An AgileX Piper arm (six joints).
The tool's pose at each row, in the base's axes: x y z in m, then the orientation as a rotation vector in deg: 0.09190, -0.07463, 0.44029, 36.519, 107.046, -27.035; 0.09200, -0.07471, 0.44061, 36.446, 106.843, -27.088; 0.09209, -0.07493, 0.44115, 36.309, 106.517, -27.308; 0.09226, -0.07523, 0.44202, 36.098, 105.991, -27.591; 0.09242, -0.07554, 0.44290, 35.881, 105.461, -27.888; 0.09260, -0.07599, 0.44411, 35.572, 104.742, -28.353; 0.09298, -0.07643, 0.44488, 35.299, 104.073, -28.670; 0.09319, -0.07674, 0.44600, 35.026, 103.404, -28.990; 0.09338, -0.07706, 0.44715, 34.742, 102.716, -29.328; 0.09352, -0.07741, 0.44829, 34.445, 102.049, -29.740
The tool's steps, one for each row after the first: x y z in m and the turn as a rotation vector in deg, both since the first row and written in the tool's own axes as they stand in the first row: -0.00034, -0.00001, 0.00000, 0.001, -0.215, 0.000; -0.00092, -0.00014, 0.00000, 0.088, -0.581, -0.077; -0.00184, -0.00029, -0.00002, 0.183, -1.160, -0.161; -0.00278, -0.00046, -0.00004, 0.287, -1.745, -0.254; -0.00405, -0.00073, -0.00009, 0.465, -2.550, -0.421; -0.00497, -0.00085, 0.00017, 0.558, -3.282, -0.514; -0.00614, -0.00099, 0.00009, 0.656, -4.014, -0.610; -0.00734, -0.00116, 0.00000, 0.762, -4.769, -0.715; -0.00851, -0.00137, -0.00011, 0.915, -5.514, -0.873
